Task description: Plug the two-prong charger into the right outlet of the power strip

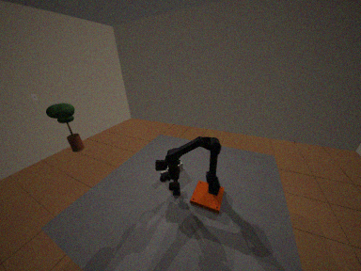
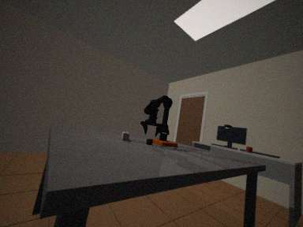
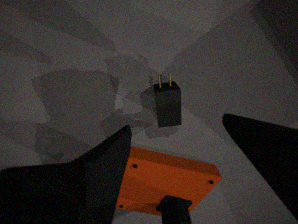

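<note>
The two-prong charger is 5 cm below my gripper tip, 1 cm to the left of it and 1 cm ahead of it.
</note>
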